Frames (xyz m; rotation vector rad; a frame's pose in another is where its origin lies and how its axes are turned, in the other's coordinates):
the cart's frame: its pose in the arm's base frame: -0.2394 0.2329 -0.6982 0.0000 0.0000 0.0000
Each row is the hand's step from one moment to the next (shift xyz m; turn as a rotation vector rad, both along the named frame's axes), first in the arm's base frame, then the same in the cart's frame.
Working: the arm's base frame: its pose in the cart's frame: 0.2394 -0.2329 0.6982 0.0000 0.0000 0.0000

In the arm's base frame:
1: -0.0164 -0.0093 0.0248 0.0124 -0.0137 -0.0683
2: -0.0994 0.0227 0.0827 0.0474 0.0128 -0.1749
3: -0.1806 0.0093 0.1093 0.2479 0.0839 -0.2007
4: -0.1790 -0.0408 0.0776 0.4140 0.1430 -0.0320
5: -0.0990 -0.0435 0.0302 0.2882 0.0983 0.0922
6: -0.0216 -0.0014 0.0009 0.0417 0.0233 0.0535
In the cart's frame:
1: -0.0164 -0.0093 0.0248 0.0124 -0.0137 -0.0683
2: -0.0994 0.0227 0.0827 0.0474 0.0128 -0.1749
3: -0.1806 0.0093 0.1093 0.2479 0.0839 -0.2007
4: -0.1790 -0.0408 0.0776 0.4140 0.1430 -0.0320
5: -0.0990 -0.0435 0.0302 0.2882 0.0983 0.0922
6: -0.0216 -0.0014 0.0009 0.0417 0.0233 0.0535

